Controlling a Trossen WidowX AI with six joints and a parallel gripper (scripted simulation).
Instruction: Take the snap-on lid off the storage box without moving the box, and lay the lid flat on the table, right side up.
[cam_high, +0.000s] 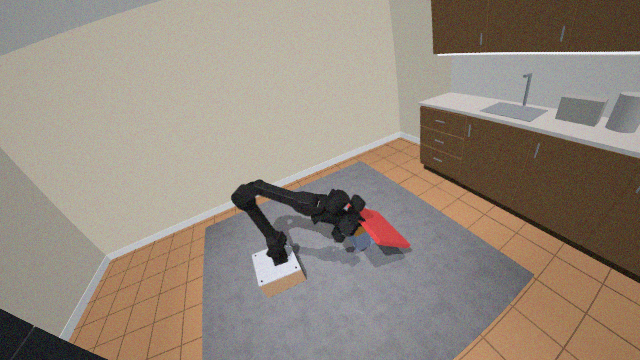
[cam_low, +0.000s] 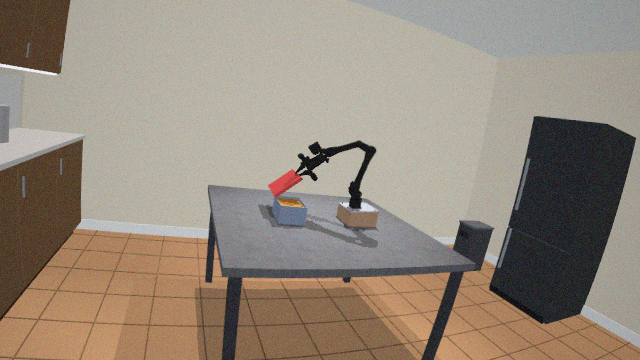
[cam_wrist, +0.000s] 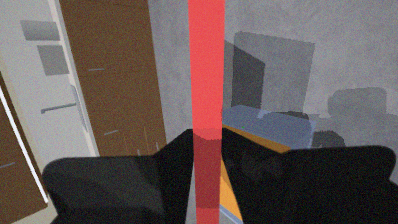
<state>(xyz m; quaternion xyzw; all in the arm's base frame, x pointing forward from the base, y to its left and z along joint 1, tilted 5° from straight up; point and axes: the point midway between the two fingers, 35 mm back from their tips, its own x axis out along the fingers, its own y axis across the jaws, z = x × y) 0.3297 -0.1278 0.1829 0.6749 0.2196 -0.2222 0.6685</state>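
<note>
The lid lies 70 mm ahead of my gripper tip and 50 mm below it. From my gripper tip the other things lie so: storage box (50 mm ahead, 160 mm to the left, 180 mm below).
</note>
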